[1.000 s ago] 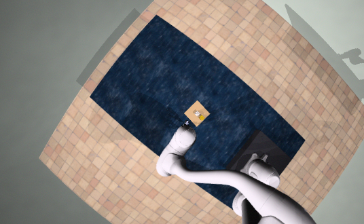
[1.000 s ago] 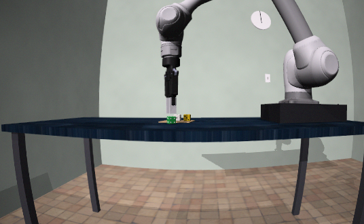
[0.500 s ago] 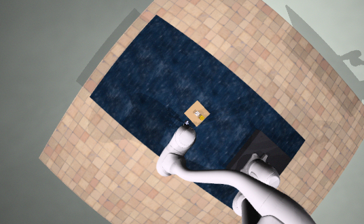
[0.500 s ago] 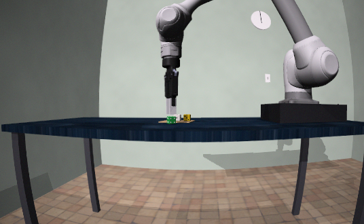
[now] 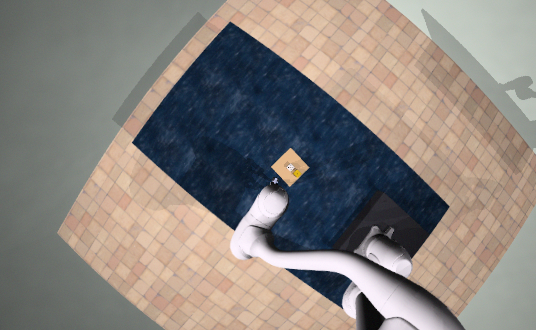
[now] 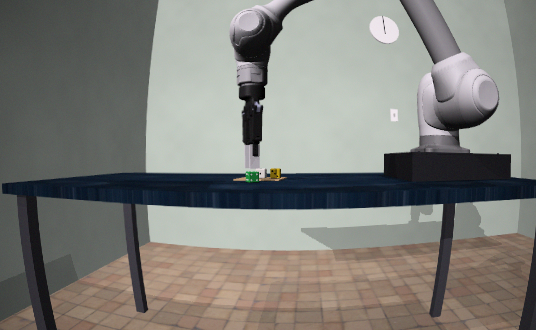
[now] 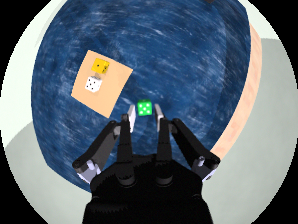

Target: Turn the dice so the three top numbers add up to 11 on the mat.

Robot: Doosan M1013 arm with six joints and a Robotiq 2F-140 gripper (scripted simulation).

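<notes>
Right now the green die is 6 cm below my hand. Round my hand: white die (14 cm to the right, 5 cm below, 1 cm behind); yellow die (13 cm to the right, 6 cm behind, 5 cm below); tan mat (14 cm to the right, 7 cm below, 1 cm behind).
</notes>
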